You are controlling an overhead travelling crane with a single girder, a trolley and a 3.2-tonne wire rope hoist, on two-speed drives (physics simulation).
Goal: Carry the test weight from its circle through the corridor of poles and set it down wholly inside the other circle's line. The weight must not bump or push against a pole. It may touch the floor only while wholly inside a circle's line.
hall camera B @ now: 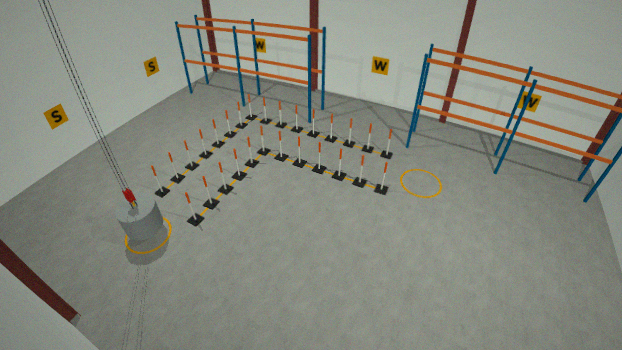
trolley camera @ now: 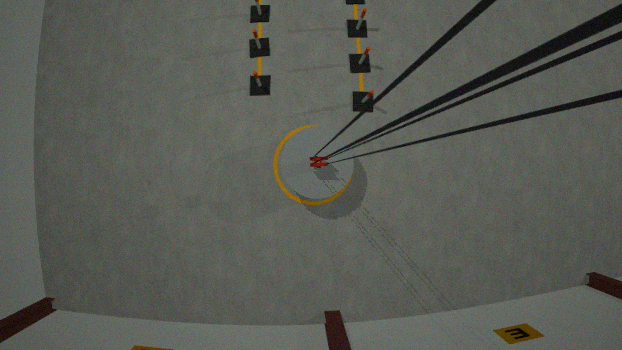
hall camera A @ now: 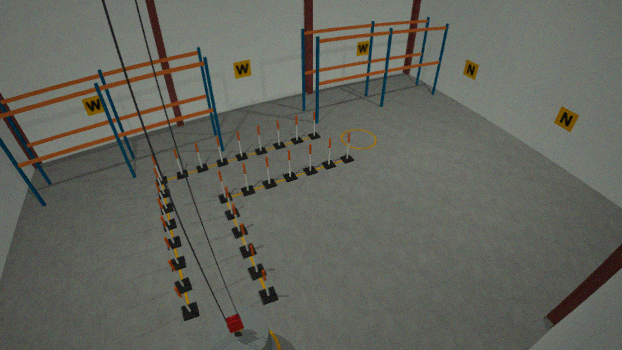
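The grey test weight [hall camera A: 217, 344] [hall camera B: 142, 222] [trolley camera: 300, 175] hangs upright from my gripper, the hook [hall camera A: 238, 333] [hall camera B: 133, 204] [trolley camera: 318, 161] under the red block; the hook is shut on it. Its shadow lies apart from its base, so it is off the floor. It hangs over its yellow circle [hall camera A: 275, 340] [hall camera B: 145, 252] [trolley camera: 275, 164] and hides that line's upper right part in the trolley view. The other circle [hall camera A: 376, 140] [hall camera B: 441, 186] lies past the corridor's far end. The nearest pole bases, left [trolley camera: 260, 85] and right [trolley camera: 363, 101], stand apart from the weight.
The corridor's two pole rows make an L with one corner. Blue and orange racks [hall camera A: 317, 80] [hall camera B: 310, 80] stand along the W wall, one near the corridor's corner and one beyond the other circle. Dark red columns [hall camera A: 308, 45] [trolley camera: 338, 330] stand at the walls.
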